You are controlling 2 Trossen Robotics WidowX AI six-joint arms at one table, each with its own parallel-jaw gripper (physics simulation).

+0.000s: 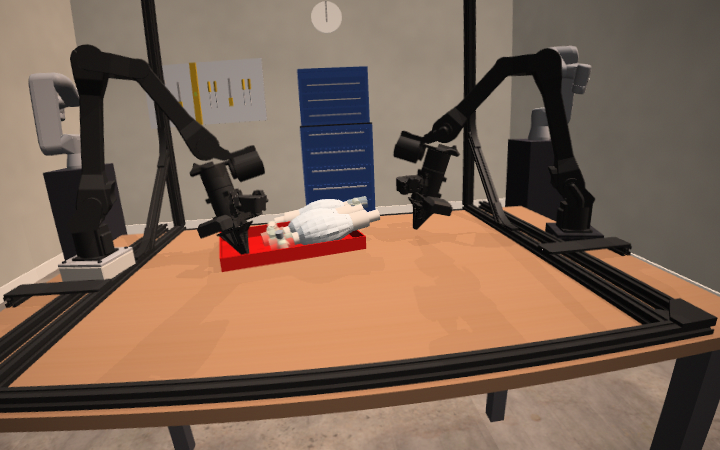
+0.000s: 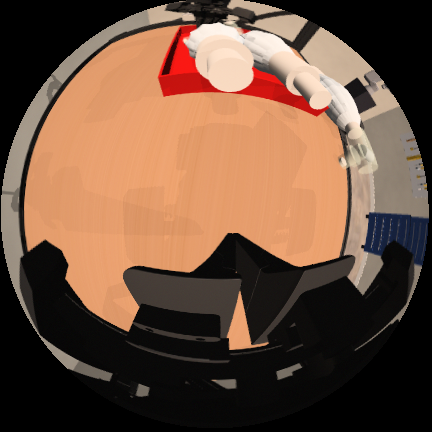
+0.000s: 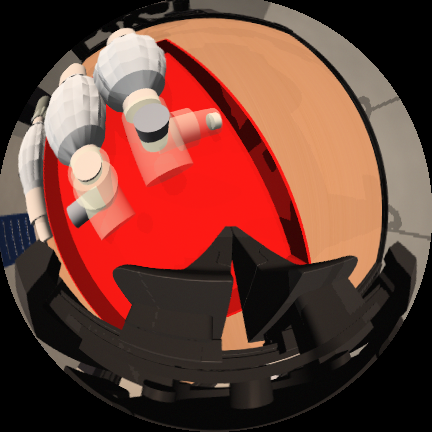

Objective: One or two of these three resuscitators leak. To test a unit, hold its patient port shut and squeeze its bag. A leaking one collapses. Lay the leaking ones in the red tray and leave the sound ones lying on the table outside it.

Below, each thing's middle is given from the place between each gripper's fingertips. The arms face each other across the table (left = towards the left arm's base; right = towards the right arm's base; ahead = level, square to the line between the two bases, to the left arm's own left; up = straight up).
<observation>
Right now the red tray (image 1: pixel 230 259) is 80 mm behind my right hand, 90 mm to the left of it and 10 mm above it.
Now: left hand 310 mm to the left of the red tray and 20 mm short of it.
</observation>
